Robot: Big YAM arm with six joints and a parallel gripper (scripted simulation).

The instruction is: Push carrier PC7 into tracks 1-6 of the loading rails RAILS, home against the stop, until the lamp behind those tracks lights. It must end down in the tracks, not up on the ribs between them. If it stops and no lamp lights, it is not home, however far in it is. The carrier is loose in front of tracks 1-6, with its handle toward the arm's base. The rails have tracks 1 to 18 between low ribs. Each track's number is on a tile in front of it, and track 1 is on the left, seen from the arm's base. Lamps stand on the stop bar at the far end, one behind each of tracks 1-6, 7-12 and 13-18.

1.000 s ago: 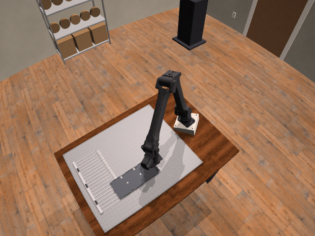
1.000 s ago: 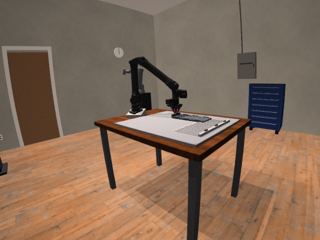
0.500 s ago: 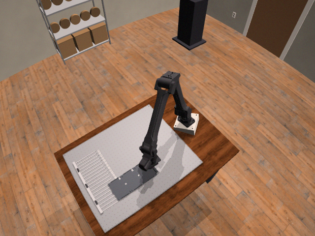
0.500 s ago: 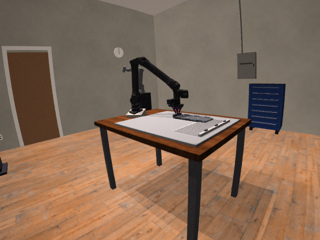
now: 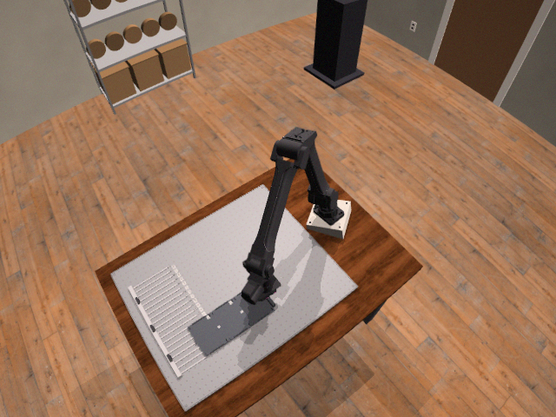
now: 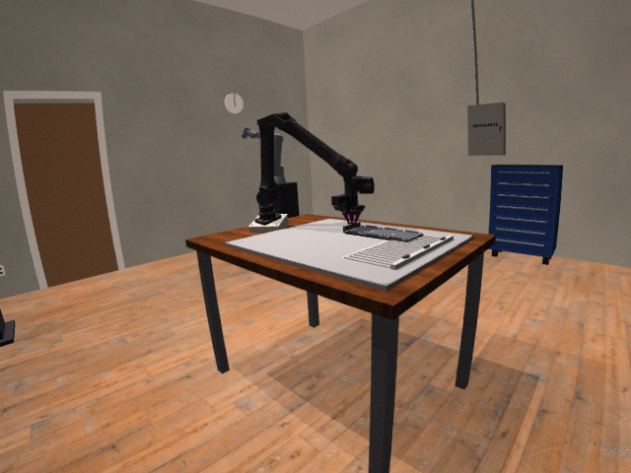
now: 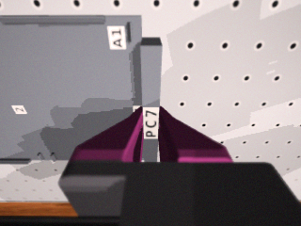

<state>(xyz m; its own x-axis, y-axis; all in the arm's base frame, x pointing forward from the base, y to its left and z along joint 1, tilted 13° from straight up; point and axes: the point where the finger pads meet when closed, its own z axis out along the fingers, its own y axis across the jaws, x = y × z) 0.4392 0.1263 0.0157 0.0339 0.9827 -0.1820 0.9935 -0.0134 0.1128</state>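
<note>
Now: hand 16 cm short of the carrier PC7, 1 cm to the left of it and 1 cm above it.
</note>
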